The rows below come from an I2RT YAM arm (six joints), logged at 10 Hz.
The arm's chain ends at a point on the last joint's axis. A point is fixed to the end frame.
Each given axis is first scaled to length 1.
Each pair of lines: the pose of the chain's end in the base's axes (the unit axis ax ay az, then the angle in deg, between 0 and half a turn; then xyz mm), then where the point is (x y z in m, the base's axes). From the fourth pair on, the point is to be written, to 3 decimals.
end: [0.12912, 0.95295, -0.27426, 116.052, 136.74, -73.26, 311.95]
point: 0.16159 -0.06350 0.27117
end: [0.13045, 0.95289, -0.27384, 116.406, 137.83, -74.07, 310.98]
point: 0.16250 -0.06429 0.27009
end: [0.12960, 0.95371, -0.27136, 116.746, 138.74, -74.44, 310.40]
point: 0.16313 -0.06445 0.26940
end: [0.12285, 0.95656, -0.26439, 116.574, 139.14, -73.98, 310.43]
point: 0.163 -0.063 0.269
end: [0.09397, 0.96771, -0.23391, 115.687, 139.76, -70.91, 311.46]
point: 0.163 -0.058 0.271
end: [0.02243, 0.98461, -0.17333, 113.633, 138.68, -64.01, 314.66]
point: 0.160 -0.046 0.274
